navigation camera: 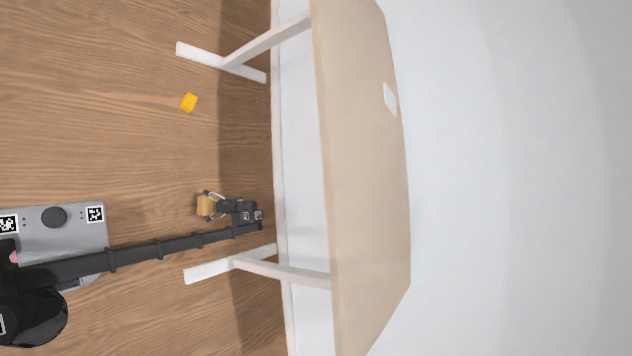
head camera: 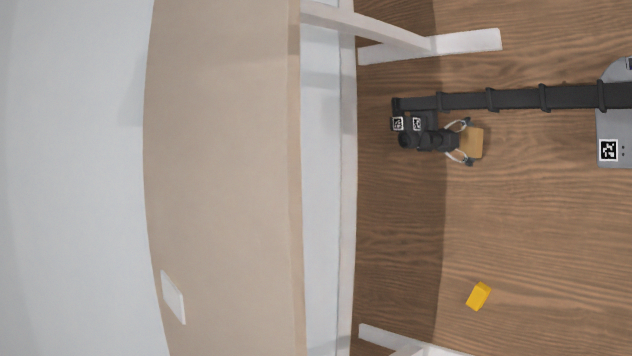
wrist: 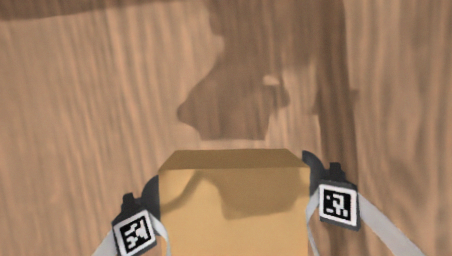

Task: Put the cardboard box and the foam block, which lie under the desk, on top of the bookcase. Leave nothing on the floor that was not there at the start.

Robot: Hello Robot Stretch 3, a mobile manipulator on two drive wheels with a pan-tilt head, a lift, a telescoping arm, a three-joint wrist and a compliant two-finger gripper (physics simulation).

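Places are measured from the robot's base along level axes (x ahead, y up, z right), in metres.
Pixels of known places: gripper, between the fingertips: point(navigation camera: 204, 205) point(head camera: 471, 141); robot's base, origin of its link: point(navigation camera: 54, 216).
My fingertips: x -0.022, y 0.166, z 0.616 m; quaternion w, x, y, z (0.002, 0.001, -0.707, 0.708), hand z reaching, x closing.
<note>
Ahead of a thing's pixels: the offset from my fingertips to its middle. Level surfaces: height alone.
The tan cardboard box @(dx +0.001, dy +0.014, dz -0.007 m) point(head camera: 476, 143) point(navigation camera: 202, 205) point(wrist: 235, 232) is between the two fingertips of my gripper point(head camera: 468, 142) point(navigation camera: 207, 205) point(wrist: 231, 181), which is shut on it. The fingertips press on its two opposite sides. In the wrist view a shadow lies on the floor apart from the box, so the box is held a little above the floor. The yellow foam block @(dx +0.558, dy -0.143, dz +0.007 m) point(head camera: 478, 296) point(navigation camera: 188, 102) lies on the floor, well to one side of the gripper. The bookcase does not show in these views.
The desk @(dy +0.784 m) point(head camera: 225, 150) point(navigation camera: 370, 175) stands along the wall with a flat white object point(head camera: 173, 298) point(navigation camera: 390, 100) on its top. A white desk foot point(head camera: 465, 41) point(navigation camera: 207, 270) stands beside my extended arm point(head camera: 520, 98) point(navigation camera: 175, 247). My base point(head camera: 607, 127) point(navigation camera: 60, 240) is away from the desk.
</note>
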